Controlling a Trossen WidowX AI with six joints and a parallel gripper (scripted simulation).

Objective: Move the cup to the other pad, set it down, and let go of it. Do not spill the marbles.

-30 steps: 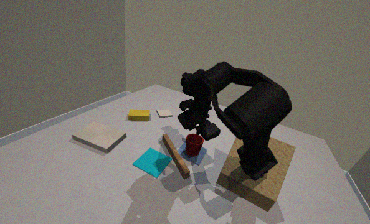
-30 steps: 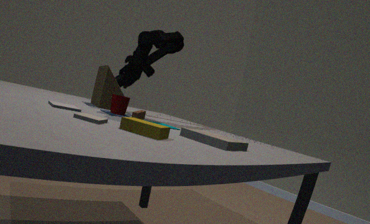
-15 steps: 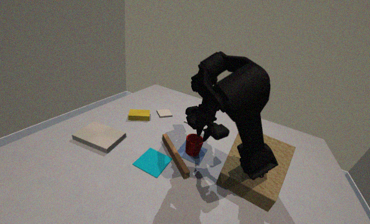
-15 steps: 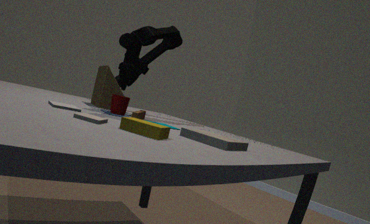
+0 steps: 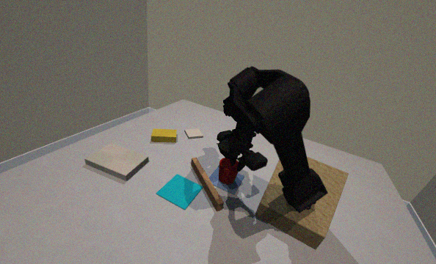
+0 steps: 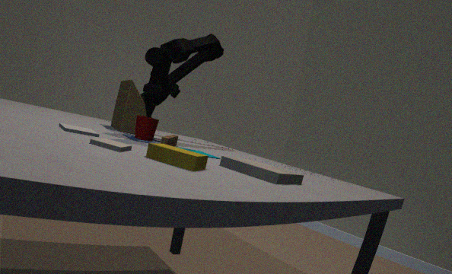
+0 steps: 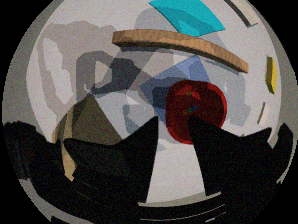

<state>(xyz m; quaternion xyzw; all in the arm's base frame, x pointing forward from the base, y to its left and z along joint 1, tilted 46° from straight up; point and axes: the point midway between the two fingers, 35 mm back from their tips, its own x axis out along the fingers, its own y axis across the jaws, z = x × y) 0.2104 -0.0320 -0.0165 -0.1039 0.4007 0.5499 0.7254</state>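
Now: the dark red cup 40 mm below my gripper tip, 30 mm ahead of it and 10 mm to the right of it. Also, from my gripper tip: teal pad: 130 mm to the left, 130 mm ahead, 80 mm below; brown stick: 80 mm ahead, 70 mm below, 60 mm to the left; light blue pad: 80 mm below, 30 mm ahead, 10 mm to the right.
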